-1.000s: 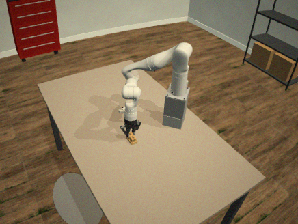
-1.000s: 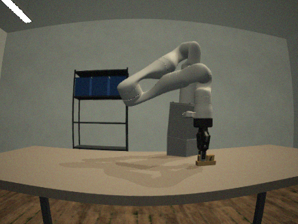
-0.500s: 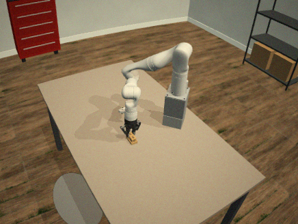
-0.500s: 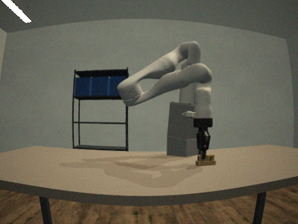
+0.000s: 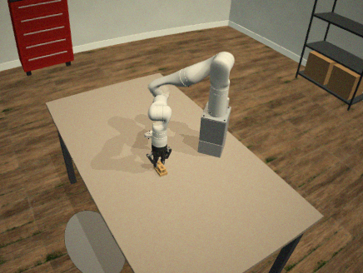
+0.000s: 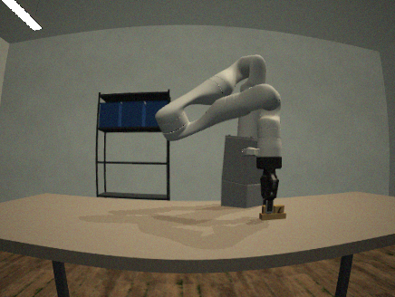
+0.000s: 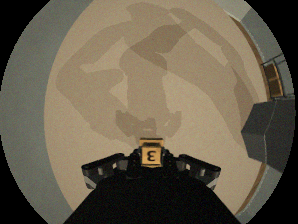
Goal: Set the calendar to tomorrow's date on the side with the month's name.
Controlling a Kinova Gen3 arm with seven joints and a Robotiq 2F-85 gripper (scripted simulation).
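My hand is 20 mm to the right of the wooden calendar tray and 30 mm above it.
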